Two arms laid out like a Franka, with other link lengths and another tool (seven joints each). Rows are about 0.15 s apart.
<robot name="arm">
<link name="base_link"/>
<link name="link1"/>
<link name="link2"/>
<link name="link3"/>
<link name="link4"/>
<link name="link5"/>
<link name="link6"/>
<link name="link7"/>
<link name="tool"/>
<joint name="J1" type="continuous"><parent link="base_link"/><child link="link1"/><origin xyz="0 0 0.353" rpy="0 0 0"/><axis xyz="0 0 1"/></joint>
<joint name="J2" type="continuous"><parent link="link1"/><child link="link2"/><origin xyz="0 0 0" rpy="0 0 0"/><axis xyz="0 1 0"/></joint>
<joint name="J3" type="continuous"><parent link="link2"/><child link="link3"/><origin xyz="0 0 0.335" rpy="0 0 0"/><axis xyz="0 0 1"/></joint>
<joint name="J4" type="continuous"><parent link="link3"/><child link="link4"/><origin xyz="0.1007 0 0" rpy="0 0 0"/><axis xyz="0 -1 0"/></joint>
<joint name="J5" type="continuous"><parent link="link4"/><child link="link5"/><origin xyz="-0.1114 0 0.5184" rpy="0 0 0"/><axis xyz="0 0 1"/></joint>
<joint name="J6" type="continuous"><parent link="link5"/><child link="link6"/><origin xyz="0 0 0" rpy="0 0 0"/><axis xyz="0 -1 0"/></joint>
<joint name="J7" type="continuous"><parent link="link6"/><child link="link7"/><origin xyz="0.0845 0 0" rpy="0 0 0"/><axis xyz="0 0 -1"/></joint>
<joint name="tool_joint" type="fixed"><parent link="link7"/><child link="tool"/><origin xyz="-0.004 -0.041 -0.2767" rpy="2.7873 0 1.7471"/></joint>
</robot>
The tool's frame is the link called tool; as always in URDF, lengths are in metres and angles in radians. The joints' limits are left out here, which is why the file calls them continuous.
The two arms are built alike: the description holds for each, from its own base.
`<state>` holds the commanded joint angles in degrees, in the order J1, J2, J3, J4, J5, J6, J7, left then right.
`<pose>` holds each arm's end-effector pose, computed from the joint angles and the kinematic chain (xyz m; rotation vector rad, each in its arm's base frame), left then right.
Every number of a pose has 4 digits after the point. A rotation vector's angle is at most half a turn.
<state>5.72 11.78 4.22 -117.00 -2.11 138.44 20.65 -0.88 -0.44 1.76 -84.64 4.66 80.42 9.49</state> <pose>0.7492 0.0905 0.1618 1.9261 1.9433 0.5381 0.6584 -0.0063 0.5687 2.0784 2.1255 0.3957</pose>
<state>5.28 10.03 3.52 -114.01 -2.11 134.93 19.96 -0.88 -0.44 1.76 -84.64 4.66 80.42 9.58</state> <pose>0.7654 0.0762 0.2094 1.9178 1.9192 0.5498 0.6583 -0.0063 0.5687 2.0800 2.1238 0.3953</pose>
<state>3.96 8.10 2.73 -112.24 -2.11 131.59 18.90 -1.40 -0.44 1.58 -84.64 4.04 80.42 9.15</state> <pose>0.7712 0.0471 0.2476 1.9257 1.8930 0.5415 0.6585 -0.0175 0.5689 2.0798 2.1144 0.3835</pose>
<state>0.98 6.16 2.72 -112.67 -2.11 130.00 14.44 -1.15 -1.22 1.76 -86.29 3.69 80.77 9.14</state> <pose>0.7686 0.0050 0.2663 1.8957 1.9172 0.5288 0.6539 -0.0143 0.5622 2.0753 2.1253 0.3683</pose>
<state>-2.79 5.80 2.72 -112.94 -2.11 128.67 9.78 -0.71 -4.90 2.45 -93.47 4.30 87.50 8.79</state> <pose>0.7630 -0.0467 0.2659 1.8878 1.9443 0.4960 0.6566 0.0017 0.5395 2.0271 2.1158 0.4346</pose>
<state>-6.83 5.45 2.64 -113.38 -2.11 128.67 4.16 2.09 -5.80 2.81 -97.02 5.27 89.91 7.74</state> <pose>0.7589 -0.1023 0.2664 1.8581 1.9708 0.4811 0.6544 0.0422 0.5159 1.9687 2.1976 0.4597</pose>
